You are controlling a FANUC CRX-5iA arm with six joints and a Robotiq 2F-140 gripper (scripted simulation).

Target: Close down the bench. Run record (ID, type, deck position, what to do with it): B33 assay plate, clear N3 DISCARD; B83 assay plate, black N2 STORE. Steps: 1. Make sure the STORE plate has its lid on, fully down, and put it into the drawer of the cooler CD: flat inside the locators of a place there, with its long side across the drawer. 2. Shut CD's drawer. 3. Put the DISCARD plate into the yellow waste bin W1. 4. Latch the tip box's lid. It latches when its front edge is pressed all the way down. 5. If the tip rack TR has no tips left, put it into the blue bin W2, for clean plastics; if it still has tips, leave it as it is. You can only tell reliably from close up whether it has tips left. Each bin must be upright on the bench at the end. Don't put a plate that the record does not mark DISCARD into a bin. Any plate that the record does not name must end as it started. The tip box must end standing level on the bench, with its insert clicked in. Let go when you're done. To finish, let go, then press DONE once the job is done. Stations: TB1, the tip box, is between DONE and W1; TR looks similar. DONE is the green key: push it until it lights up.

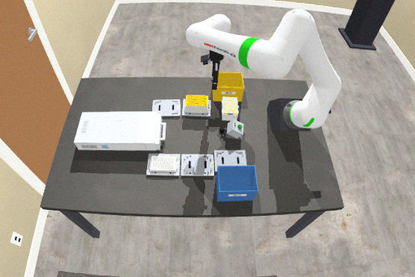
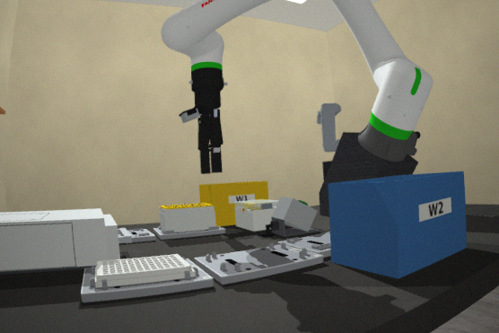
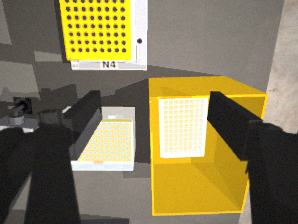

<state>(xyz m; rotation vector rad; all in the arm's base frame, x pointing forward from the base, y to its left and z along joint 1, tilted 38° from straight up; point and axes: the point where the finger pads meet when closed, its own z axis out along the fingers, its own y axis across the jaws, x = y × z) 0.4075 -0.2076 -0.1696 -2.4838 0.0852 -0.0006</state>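
Now: hand 12 cm above the tip rack TR, 9 cm short of it and 6 cm to the right of it. Round my hand: clear tip box lid: 12 cm below, 9 cm to the left, 9 cm behind; yellow tip box insert: 12 cm below, 9 cm to the left, 9 cm behind; yellow bin W1: 14 cm below, 9 cm behind, 6 cm to the right.
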